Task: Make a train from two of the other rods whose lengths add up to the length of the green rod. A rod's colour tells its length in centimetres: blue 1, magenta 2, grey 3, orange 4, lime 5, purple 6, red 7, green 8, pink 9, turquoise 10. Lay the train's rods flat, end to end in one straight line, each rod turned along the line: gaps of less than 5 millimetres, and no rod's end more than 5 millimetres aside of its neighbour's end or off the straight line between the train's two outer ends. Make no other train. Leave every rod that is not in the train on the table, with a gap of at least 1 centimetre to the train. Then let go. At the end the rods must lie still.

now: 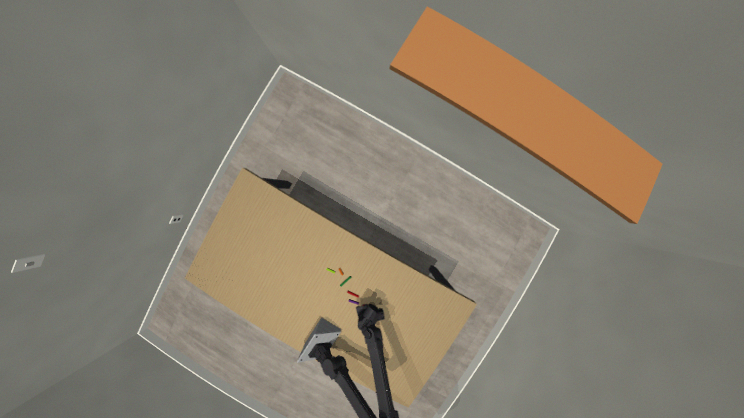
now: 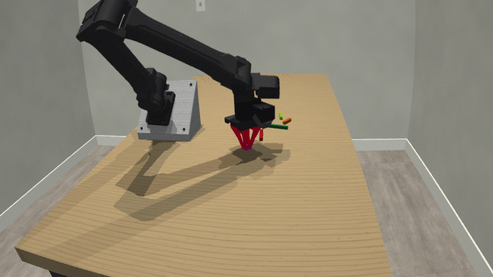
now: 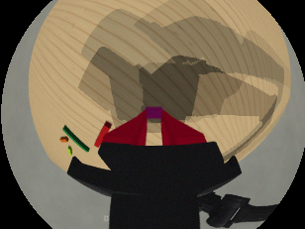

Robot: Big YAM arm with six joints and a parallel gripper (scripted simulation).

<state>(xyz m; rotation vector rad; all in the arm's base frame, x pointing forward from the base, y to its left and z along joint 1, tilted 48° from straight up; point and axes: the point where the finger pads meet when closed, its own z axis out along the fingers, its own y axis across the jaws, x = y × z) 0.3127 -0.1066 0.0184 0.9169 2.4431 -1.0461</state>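
The purple rod is 1 cm behind my hand, 7 cm to the left of it and 1 cm below it. The rest, counted from my hand: red rod: 3 cm ahead, 10 cm to the left, 1 cm below; magenta rod: 1 cm below; green rod: 7 cm ahead, 17 cm to the left, 1 cm below.
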